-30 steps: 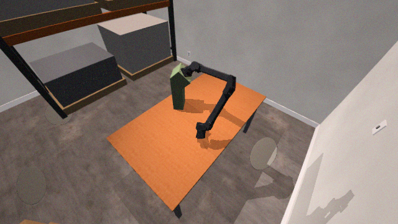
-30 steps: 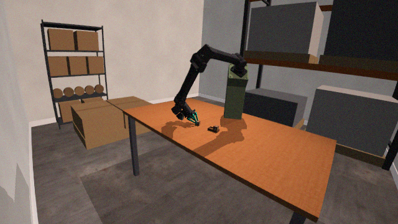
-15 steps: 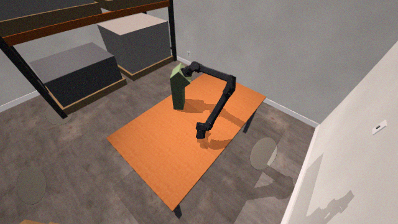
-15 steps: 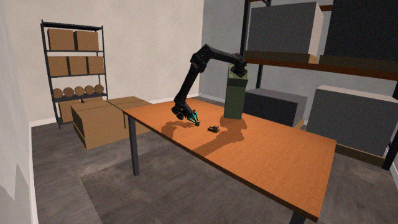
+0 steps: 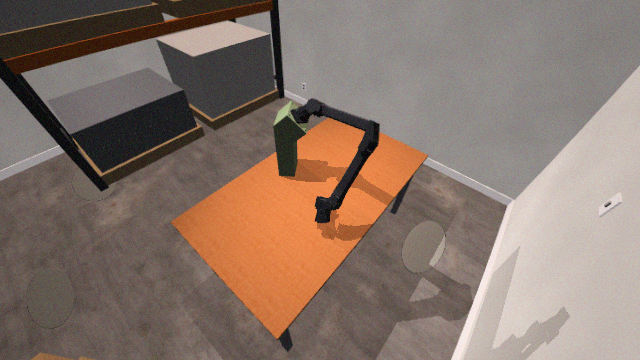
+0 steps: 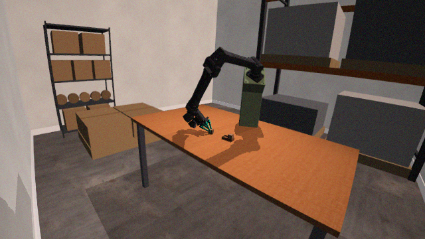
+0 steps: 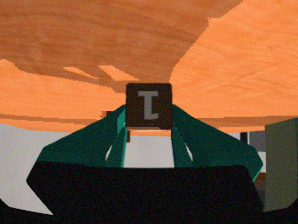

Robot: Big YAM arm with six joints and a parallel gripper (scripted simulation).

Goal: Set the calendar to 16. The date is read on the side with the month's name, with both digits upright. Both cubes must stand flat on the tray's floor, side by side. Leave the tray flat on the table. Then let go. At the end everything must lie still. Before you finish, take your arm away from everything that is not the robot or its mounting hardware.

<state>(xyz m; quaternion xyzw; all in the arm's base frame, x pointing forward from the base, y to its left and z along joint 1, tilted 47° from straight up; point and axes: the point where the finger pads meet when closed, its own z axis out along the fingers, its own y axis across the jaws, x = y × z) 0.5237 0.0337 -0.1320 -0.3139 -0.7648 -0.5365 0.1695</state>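
Now: the brown calendar cube 10 mm behind my hand, 10 mm to the left of it and 10 mm below it. Round my hand: dark calendar tray: 50 mm behind, 150 mm to the left, 20 mm below.
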